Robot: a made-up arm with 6 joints. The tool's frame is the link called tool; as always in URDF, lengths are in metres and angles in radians.
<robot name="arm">
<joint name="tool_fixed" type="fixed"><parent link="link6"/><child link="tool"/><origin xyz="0.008 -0.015 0.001" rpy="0 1.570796 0"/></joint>
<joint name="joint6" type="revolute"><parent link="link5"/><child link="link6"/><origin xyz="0.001 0.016 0.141" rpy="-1.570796 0 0"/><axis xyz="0 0 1"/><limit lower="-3.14" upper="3.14"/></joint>
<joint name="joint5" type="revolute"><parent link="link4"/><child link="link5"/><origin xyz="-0.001 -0.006 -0.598" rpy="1.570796 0 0"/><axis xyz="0 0 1"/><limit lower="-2.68" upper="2.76"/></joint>
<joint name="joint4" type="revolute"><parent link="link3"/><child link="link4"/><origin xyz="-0.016 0.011 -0.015" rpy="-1.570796 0 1.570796"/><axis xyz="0 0 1"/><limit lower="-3.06" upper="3.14"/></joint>
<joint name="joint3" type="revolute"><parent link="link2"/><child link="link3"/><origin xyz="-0.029 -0.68 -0.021" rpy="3.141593 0 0"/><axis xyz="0 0 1"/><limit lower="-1.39" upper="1.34"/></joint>
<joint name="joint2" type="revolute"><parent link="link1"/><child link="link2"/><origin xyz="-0.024 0.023 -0.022" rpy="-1.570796 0 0"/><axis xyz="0 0 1"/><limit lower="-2.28" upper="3.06"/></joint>
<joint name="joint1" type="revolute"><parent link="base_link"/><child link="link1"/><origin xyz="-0.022 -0.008 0.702"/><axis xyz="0 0 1"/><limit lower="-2.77" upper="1.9"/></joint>
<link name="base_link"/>
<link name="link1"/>
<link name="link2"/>
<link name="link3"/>
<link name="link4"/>
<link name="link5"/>
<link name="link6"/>
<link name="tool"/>
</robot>
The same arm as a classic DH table. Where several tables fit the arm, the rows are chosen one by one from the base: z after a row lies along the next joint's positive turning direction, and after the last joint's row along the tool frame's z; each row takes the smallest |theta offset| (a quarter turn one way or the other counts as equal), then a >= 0, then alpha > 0; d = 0 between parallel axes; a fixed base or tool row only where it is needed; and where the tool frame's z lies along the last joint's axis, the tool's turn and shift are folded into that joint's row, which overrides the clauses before.
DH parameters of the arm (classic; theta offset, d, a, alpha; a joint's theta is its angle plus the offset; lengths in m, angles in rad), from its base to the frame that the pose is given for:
base (fixed): 0.3488 0 -0.0234 0
joint1: -0.3488 0.68 -0.024 -1.5708
joint2: 1.5282 0 -0.6806 3.1416
joint3: -0.0426 -0.017 -0.011 1.5708
joint4: 0 -0.582 0.001 -1.5708
joint5: 0 0.147 -0.001 1.5708
joint6: 1.5708 0.017 0.015 -1.5708
tool (fixed): 1.5708 0.008 0 0
Joint limits (rad, base to tool): -2.77..1.9 -2.28..3.06 -1.39..1.34 -3.06..3.14 -2.68..2.76 -3.14..3.14

